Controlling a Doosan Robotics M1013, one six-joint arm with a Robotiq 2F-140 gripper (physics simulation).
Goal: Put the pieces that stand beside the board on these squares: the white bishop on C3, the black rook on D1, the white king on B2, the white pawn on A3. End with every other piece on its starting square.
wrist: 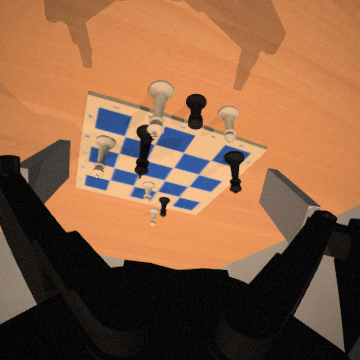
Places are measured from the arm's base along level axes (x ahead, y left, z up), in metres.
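Pixels of known places: gripper, fingertip midpoint: (168, 172).
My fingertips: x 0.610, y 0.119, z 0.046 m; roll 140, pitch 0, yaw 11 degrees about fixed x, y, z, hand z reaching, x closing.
For each thing: its middle in the pictures, then the offset to it from my fingertips. "pt": a spot on its surface instead. Level surfaces: height alone.
- board, body centre: (156, 169) 0.026 m ahead, 0.170 m right, 0.111 m down
- white king, body centre: (157, 111) 0.008 m back, 0.030 m right, 0.083 m down
- black rook, body centre: (195, 112) 0.030 m ahead, 0.031 m right, 0.098 m down
- smaller white piece, body centre: (228, 127) 0.068 m ahead, 0.032 m right, 0.092 m down
- small white pawn, body centre: (153, 217) 0.060 m ahead, 0.311 m right, 0.099 m down
- C3, surface spot: (161, 172) pt 0.034 m ahead, 0.171 m right, 0.108 m down
- A3, surface spot: (176, 140) pt 0.030 m ahead, 0.094 m right, 0.108 m down
- tall black piece, body centre: (143, 153) 0.006 m back, 0.092 m right, 0.077 m down
- small white piece, body centre: (147, 193) 0.025 m ahead, 0.211 m right, 0.092 m down
- small black piece, body centre: (163, 207) 0.061 m ahead, 0.248 m right, 0.092 m down
- wooden table, its level: 0.114 m down
The board (170, 118) has blue and pale squares. Beside its upper edge stand the white king (159, 102), the black rook (195, 111) and a smaller white piece (229, 121), which looks like the white bishop. The small white pawn (153, 216) stands off the board, past its lower edge. C3 (161, 172) and D1 are bare, B2 is partly hidden behind a tall black piece, and A3 (176, 140) is bare. My gripper (168, 172) is open and empty, its fingers wide apart left and right of the view, with the board and pieces beyond them.
On the board stand the tall black piece (143, 150) at A2, a white piece (103, 154) at B1, a black piece (234, 170) at A5, a small white piece (148, 191) at D3 and a small black piece (164, 205) at E4. Arm shadows fall on the wooden table (165, 40).
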